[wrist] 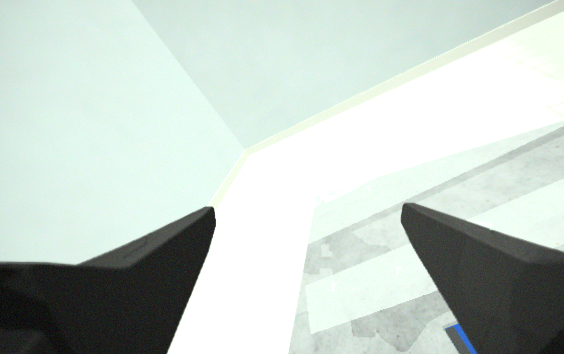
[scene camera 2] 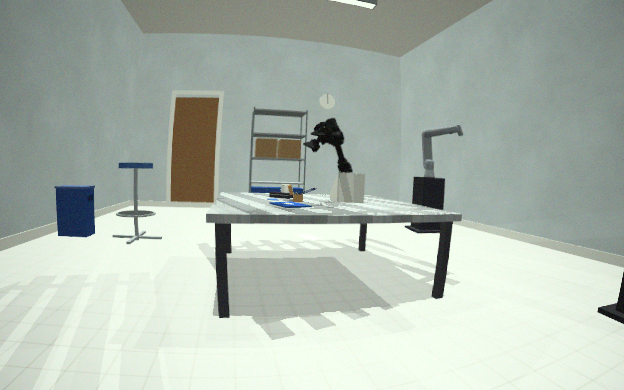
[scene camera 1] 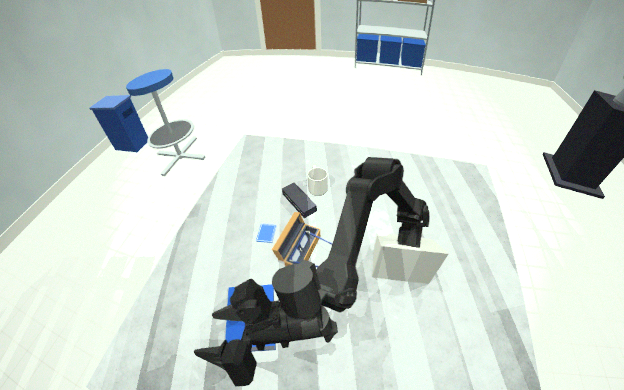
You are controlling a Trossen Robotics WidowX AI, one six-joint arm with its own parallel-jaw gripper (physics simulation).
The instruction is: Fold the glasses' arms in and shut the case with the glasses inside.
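Pixels of known places: gripper, fingertip midpoint: (wrist: 307,213) (scene camera 2: 307,139) (scene camera 1: 204,333); arm's base, link origin: (scene camera 2: 347,179) (scene camera 1: 409,244).
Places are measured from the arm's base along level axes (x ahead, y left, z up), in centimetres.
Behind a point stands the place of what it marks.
The orange-brown case (scene camera 1: 280,245) @(x 37.4, y 10.4, z -4.8 cm) (scene camera 2: 298,198) @(x 32.8, y 12.8, z -12.5 cm) lies open on the table, its lid raised on the left side. The glasses (scene camera 1: 300,247) @(x 33.6, y 4.1, z -12.9 cm) lie in it with lenses showing; one blue arm (scene camera 1: 323,239) (scene camera 2: 310,190) sticks out unfolded to the right. The other arm is mostly hidden behind the robot in scene camera 1. My gripper (scene camera 1: 204,334) @(x 31.5, y 45.7, z 20.4 cm) (scene camera 2: 308,138) @(x 31.5, y 45.7, z 20.4 cm) (wrist: 307,213) @(x 31.5, y 45.7, z 20.4 cm) is open and empty, high above the table, toward the front-left of the case in scene camera 1. Neither case nor glasses shows in the wrist view.
A blue book (scene camera 1: 235,330) @(x 40.6, y 38.4, z -13.9 cm) (scene camera 2: 290,204) @(x 38.4, y 38.3, z -13.7 cm) lies below the gripper. A small blue card (scene camera 1: 266,233) @(x 48.5, y 2.4, z -14.2 cm), a dark box (scene camera 1: 299,200) @(x 42.3, y -14.4, z -11.2 cm) and a white mug (scene camera 1: 318,182) @(x 37.3, y -22.1, z -7.0 cm) stand or lie near the case. The arm is mounted on a pale block (scene camera 1: 410,265) @(x -2.1, y 4.4, z -4.2 cm) (scene camera 2: 358,188) @(x -6.7, y 3.6, z -5.5 cm) on the right.
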